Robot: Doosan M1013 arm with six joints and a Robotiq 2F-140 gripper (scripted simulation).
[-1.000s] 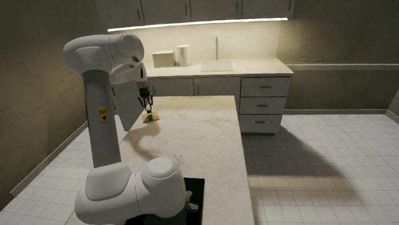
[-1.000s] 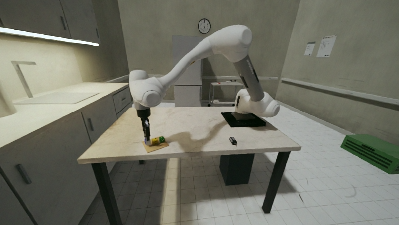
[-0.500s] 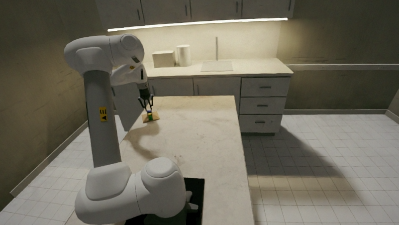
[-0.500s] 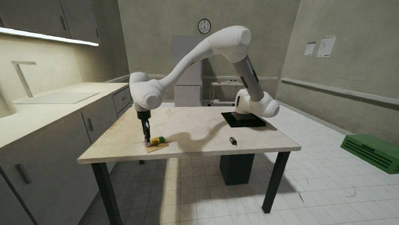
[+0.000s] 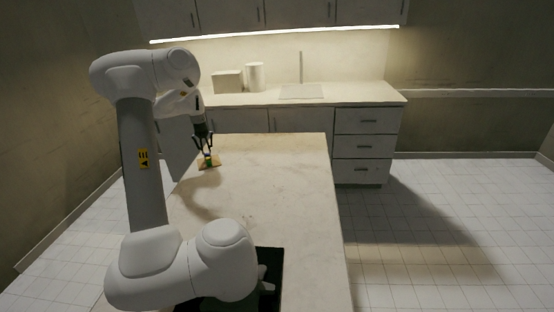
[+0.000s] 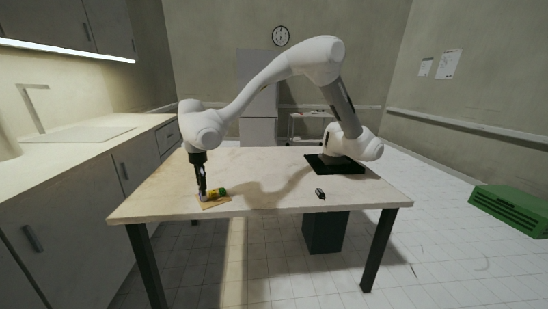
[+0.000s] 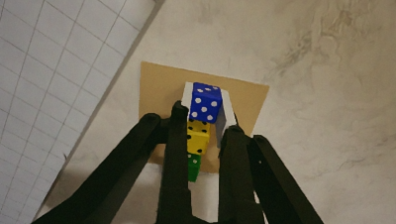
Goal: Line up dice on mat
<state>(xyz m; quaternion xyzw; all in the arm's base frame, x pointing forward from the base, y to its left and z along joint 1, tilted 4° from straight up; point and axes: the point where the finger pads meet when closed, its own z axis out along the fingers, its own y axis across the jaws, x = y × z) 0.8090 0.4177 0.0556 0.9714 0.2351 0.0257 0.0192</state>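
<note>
Now: hand 20 mm above the blue die. Also, from my hand: yellow die (40 mm behind, 20 mm to the right, 20 mm below); then tan mat (40 mm below, 40 mm behind, 20 mm to the right); then green die (80 mm behind, 40 mm to the right, 20 mm below).
</note>
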